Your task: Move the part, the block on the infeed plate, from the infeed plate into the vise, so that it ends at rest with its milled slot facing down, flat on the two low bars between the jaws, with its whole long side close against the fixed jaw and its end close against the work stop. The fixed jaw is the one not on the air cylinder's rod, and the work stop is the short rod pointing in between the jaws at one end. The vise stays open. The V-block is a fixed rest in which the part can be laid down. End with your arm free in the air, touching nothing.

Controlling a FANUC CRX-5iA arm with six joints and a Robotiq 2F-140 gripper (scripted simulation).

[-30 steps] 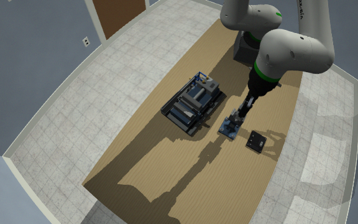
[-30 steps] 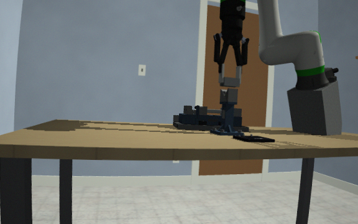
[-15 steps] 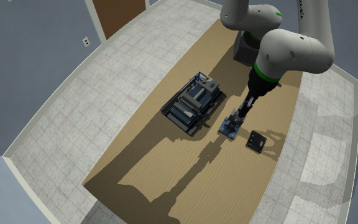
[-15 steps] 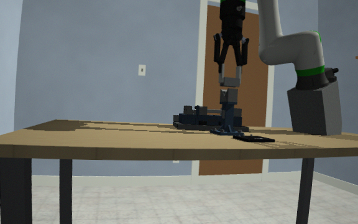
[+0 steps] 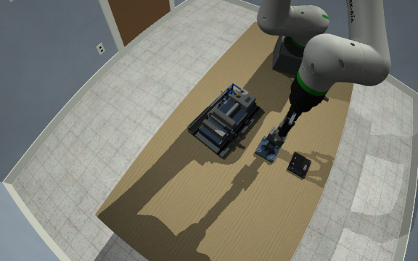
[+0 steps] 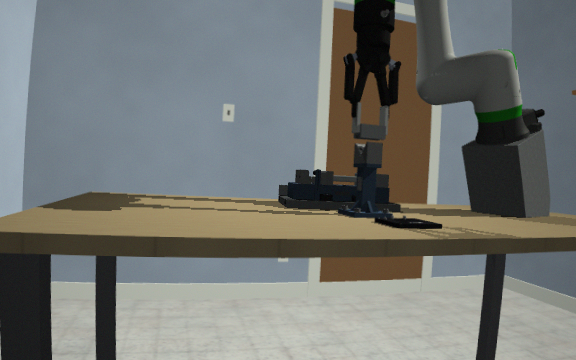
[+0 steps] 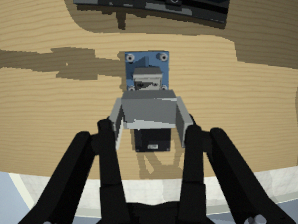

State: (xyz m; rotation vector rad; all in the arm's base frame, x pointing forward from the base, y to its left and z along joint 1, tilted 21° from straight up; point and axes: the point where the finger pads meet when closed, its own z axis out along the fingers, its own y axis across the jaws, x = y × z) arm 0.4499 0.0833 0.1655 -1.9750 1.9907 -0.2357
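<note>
My hand is 22 cm to the left of the moving jaw, 13 cm above it and 2 cm short of it. From my hand the other things lie so: V-block post 15 cm below; then part 3 cm below; then work stop rod 18 cm to the right, 12 cm below, 6 cm ahead.
</note>
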